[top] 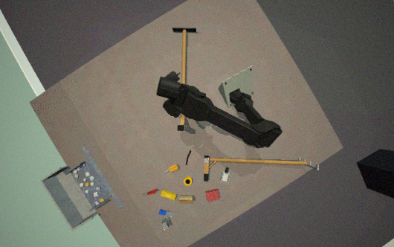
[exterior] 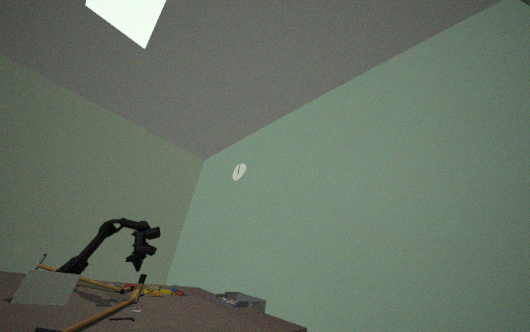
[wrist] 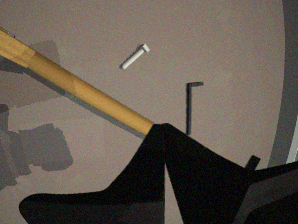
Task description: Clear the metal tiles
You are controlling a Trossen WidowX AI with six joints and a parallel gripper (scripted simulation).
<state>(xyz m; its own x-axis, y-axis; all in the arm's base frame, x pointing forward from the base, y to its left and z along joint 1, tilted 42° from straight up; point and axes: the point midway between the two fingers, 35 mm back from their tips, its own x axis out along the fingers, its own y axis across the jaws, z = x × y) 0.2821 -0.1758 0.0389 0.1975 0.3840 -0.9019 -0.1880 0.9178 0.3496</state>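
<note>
Now: the hex key 17 cm below my gripper tip and 15 cm to the right of it. Round my gripper tip: long orange-handled tool (55 cm to the left, 20 cm behind, 13 cm below); yellow ring (44 cm to the left, 18 cm ahead, 16 cm below); yellow block (47 cm to the left, 33 cm ahead, 16 cm below).
</note>
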